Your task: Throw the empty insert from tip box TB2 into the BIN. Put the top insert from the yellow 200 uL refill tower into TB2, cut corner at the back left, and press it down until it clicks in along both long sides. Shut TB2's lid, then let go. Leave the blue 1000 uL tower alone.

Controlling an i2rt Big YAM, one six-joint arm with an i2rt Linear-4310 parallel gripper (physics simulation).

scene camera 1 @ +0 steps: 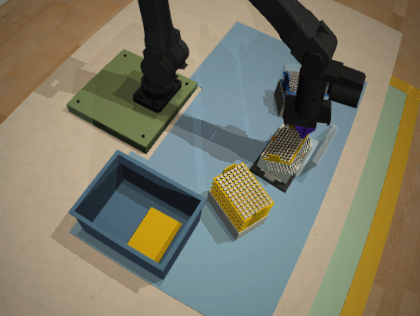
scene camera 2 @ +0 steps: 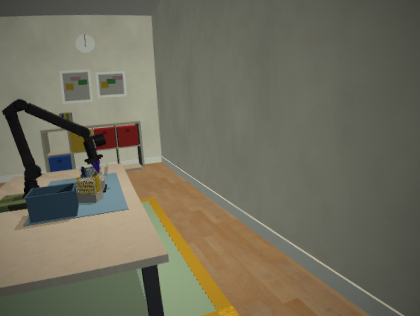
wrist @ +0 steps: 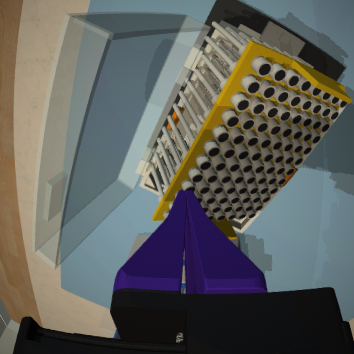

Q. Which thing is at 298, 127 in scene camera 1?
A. My gripper.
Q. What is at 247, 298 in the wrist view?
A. My gripper.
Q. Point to a blue bin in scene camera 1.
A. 112, 207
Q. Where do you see a blue bin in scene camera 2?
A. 53, 202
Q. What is my gripper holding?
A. A yellow insert full of tips.
